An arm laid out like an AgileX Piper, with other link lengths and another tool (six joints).
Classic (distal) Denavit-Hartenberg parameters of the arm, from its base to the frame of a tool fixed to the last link. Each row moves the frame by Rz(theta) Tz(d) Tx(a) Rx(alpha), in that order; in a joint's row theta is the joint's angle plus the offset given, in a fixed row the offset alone. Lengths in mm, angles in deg.
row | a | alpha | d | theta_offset
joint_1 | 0 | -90 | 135.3 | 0
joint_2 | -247.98 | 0 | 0 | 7.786
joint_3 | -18.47 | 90 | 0 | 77.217
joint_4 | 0 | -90 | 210.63 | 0
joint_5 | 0 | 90 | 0 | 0
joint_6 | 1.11 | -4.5 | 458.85 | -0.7
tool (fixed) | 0 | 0 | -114.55 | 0
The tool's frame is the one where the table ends.
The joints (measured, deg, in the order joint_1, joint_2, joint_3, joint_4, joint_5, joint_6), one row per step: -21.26 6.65 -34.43 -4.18 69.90 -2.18; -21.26 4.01 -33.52 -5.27 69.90 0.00; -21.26 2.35 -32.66 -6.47 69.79 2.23; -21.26 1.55 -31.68 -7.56 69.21 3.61; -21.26 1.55 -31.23 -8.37 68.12 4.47; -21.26 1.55 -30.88 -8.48 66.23 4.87; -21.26 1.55 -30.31 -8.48 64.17 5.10; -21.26 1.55 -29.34 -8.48 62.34 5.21; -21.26 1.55 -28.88 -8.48 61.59 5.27; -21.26 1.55 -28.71 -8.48 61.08 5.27; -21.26 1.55 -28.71 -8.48 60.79 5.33
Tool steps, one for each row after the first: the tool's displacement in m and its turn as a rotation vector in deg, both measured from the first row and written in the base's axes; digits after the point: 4 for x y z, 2 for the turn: -0.0032 -0.0053 0.0025 0.10 -2.08 -1.89; -0.0064 -0.0112 0.0026 0.46 -3.42 -3.84; -0.0080 -0.0169 0.0012 0.42 -4.02 -5.18; -0.0069 -0.0218 0.0036 0.12 -4.71 -5.97; -0.0015 -0.0239 0.0104 -0.29 -6.23 -6.00; 0.0044 -0.0254 0.0164 -0.73 -7.66 -5.84; 0.0093 -0.0265 0.0180 -1.04 -8.46 -5.65; 0.0112 -0.0269 0.0182 -1.13 -8.73 -5.58; 0.0126 -0.0272 0.0195 -1.27 -9.04 -5.51; 0.0134 -0.0274 0.0210 -1.34 -9.32 -5.50
